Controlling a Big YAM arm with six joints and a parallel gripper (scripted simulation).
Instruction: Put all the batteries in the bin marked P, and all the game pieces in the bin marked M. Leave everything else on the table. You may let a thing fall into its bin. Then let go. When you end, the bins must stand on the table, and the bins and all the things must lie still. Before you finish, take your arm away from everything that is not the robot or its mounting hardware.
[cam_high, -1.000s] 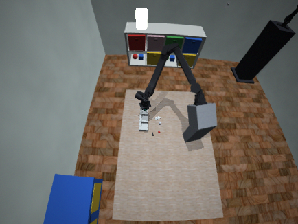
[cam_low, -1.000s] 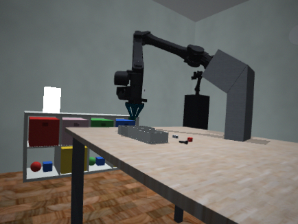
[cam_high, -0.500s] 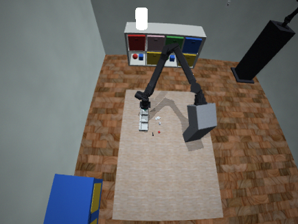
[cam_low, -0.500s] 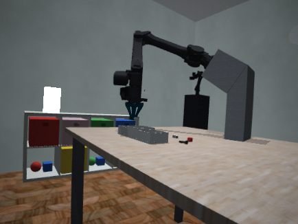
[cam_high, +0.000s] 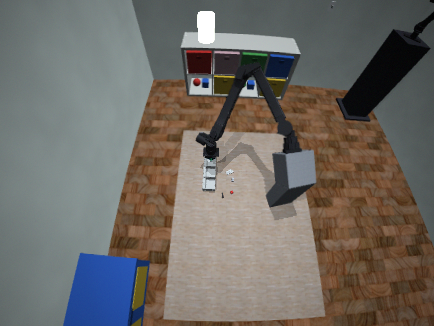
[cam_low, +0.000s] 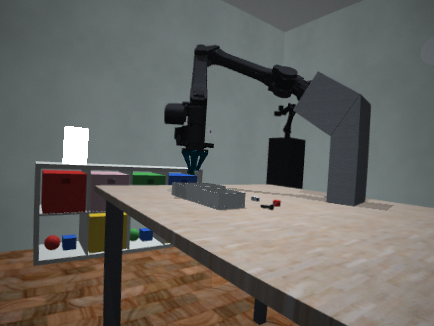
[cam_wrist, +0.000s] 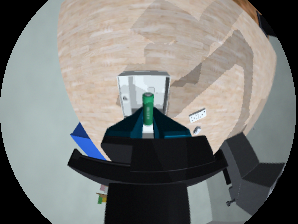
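The white piece lies 13 cm behind my hand, 6 cm to the left of it and 7 cm below it. Round my hand: green piece right at my hand; black object 8 cm behind, 24 cm to the left, 7 cm below; red game piece 14 cm behind, 22 cm to the left, 7 cm below.
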